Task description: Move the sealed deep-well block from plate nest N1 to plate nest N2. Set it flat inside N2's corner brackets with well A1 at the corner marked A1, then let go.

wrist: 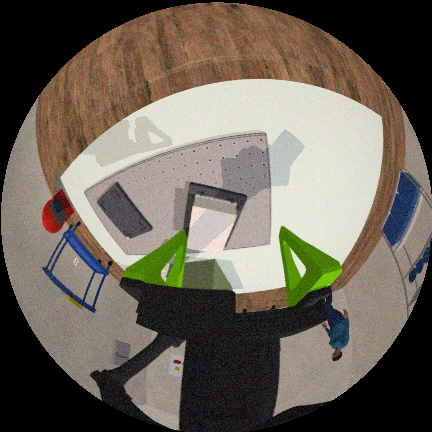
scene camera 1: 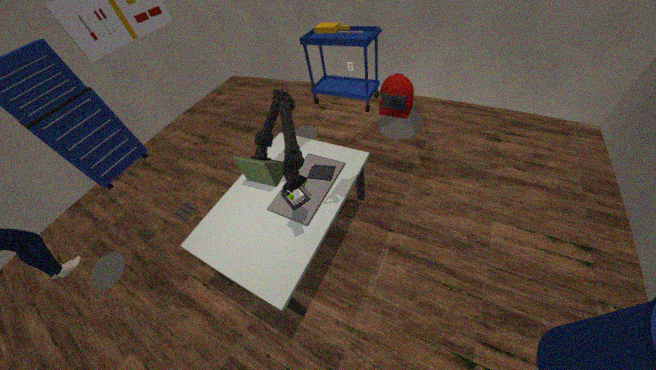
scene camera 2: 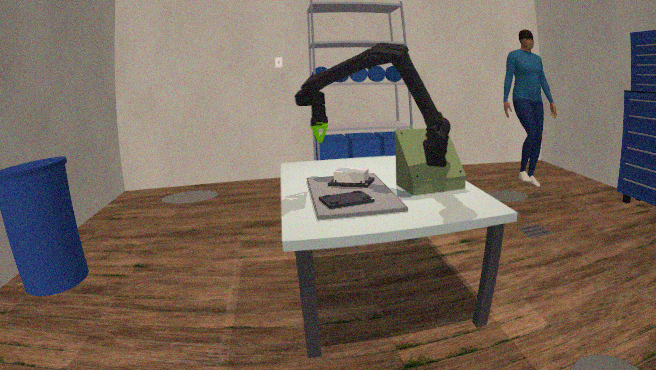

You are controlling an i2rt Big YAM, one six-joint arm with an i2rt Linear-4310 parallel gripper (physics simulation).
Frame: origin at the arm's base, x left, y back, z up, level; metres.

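Seen in the pictures: gripper, between the fingertips: [wrist: 232, 232] [scene camera 1: 297, 193] [scene camera 2: 320, 141]; arm's base, origin of its link: [scene camera 1: 260, 159] [scene camera 2: 434, 154].
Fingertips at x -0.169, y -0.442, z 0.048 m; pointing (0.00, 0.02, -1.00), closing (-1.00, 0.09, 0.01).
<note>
Offsets run from my fingertips to a thing's middle. Level surfaces: height alone.
The pale sealed deep-well block @(dx +0.061, dy +0.113, dz -0.138 m) [scene camera 1: 297, 195] [scene camera 2: 351, 175] [wrist: 212, 227] sits in a dark plate nest @(dx +0.060, dy +0.113, dz -0.160 m) [scene camera 2: 345, 184] [wrist: 217, 190] on the grey perforated board [scene camera 1: 280, 208] [scene camera 2: 391, 204] [wrist: 150, 172]. A second dark nest @(dx +0.305, dy +0.059, dz -0.162 m) [scene camera 1: 321, 172] [scene camera 2: 346, 199] [wrist: 124, 210] on the same board holds no block. The nest labels and the A1 marks are too small to read. My gripper [scene camera 1: 296, 191] [scene camera 2: 320, 136] [wrist: 232, 232] is open with green fingers and points down, well above the board. In the wrist view the block shows between the fingers, nearer the left one, far below them.
A green angled housing [scene camera 1: 257, 171] [scene camera 2: 417, 165] [wrist: 202, 272] stands on the white table @(dz -0.184 m) [scene camera 1: 240, 240] [scene camera 2: 480, 210] [wrist: 325, 150] beside the arm's base. A blue cart [scene camera 1: 345, 40], a red welding helmet [scene camera 1: 397, 90] and a blue bin [scene camera 2: 45, 225] stand off the table. A person [scene camera 2: 527, 85] is behind it.
</note>
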